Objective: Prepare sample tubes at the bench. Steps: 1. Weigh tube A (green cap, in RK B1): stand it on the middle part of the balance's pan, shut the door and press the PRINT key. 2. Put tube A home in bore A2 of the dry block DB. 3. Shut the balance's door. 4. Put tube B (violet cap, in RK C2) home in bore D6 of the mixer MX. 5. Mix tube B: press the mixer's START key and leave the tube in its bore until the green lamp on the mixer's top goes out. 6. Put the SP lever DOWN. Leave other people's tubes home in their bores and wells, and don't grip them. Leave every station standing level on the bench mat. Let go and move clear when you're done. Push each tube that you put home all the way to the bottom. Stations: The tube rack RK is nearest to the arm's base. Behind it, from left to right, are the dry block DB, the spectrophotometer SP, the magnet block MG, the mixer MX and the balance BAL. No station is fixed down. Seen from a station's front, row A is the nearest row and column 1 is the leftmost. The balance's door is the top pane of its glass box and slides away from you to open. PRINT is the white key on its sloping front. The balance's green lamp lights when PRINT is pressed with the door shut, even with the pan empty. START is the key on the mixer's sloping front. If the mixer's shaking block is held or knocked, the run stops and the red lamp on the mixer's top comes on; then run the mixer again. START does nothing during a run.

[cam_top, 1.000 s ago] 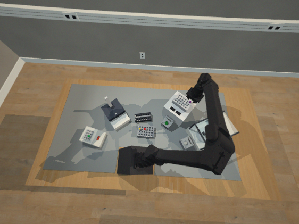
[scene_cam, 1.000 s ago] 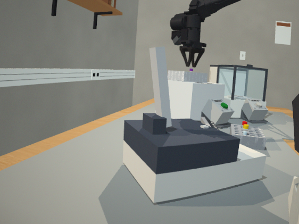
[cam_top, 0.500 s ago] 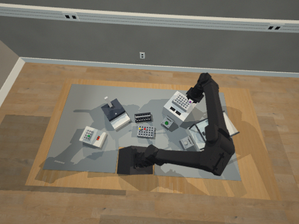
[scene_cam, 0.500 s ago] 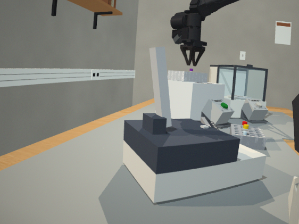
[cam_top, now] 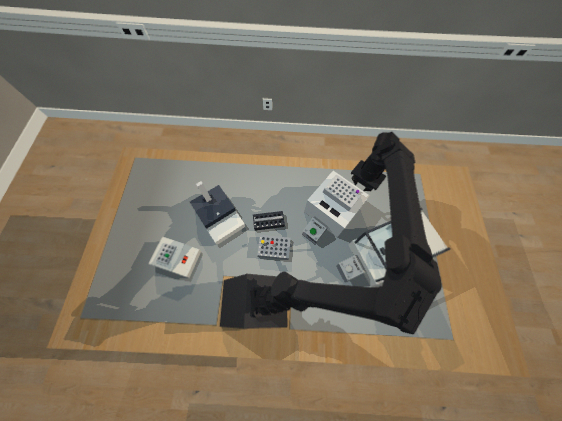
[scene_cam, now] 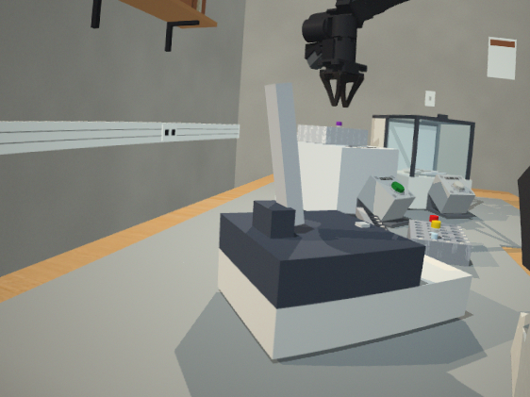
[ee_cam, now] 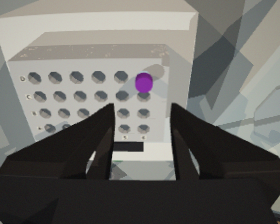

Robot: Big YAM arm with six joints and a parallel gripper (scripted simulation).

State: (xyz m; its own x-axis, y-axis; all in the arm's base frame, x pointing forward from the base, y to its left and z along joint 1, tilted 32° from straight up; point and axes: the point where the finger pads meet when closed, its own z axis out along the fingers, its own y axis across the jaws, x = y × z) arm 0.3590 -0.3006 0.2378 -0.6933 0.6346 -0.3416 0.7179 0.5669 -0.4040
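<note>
Now: the green start key 11 cm behind my hand, 18 cm to the left of it and 15 cm below it. Also, from my hand: violet-capped tube B (7 cm below); then balance door (24 cm behind, 5 cm to the right, 1 cm below); then mixer block (1 cm ahead, 5 cm to the left, 7 cm below).
</note>
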